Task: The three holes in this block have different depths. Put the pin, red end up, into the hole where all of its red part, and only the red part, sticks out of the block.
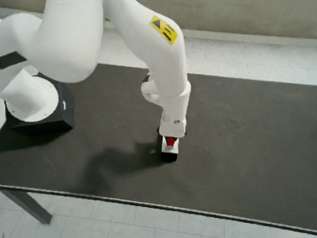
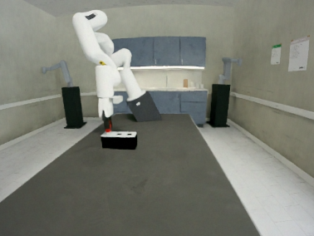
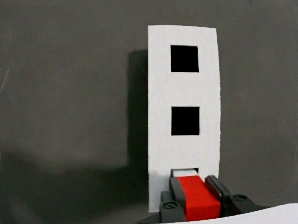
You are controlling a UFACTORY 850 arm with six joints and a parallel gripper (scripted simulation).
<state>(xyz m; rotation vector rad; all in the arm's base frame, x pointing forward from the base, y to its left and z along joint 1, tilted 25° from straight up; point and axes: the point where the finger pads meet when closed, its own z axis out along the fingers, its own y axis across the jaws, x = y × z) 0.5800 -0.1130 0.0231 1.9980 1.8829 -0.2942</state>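
Right now the pin is 1 cm below my hand. Round my hand: block (9 cm below, 6 cm to the left).
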